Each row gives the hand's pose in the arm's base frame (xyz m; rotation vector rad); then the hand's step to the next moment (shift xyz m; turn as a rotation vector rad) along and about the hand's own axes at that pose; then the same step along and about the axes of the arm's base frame.
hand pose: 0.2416 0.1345 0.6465 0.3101 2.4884 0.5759
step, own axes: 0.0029 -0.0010 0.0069 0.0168 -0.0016 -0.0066
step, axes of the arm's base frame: 0.0015 0.0024 -0.0070 -0.0176 0.0020 -0.0037
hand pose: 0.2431 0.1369 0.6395 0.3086 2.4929 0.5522
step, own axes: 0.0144 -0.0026 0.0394 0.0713 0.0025 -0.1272
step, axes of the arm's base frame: 0.0105 0.0150 -0.0378 -0.1304 -0.0148 0.0635
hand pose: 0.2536 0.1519 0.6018 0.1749 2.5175 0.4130
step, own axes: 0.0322 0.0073 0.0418 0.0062 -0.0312 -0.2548
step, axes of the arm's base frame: -0.0028 0.0243 -0.0473 -0.1498 -0.0928 0.1868
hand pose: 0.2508 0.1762 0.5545 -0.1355 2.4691 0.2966
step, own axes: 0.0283 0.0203 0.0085 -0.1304 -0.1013 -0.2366
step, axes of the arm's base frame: -0.0208 0.0211 -0.0202 -0.0192 -0.1529 0.2439
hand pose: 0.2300 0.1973 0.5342 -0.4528 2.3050 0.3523
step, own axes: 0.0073 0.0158 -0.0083 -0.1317 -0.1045 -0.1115
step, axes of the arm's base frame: -0.0166 0.0095 0.0022 0.0611 -0.1080 0.1591
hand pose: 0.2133 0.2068 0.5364 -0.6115 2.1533 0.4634
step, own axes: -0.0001 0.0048 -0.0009 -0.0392 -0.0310 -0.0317
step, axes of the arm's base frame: -0.0032 0.0035 0.0012 0.0190 -0.0313 0.0465
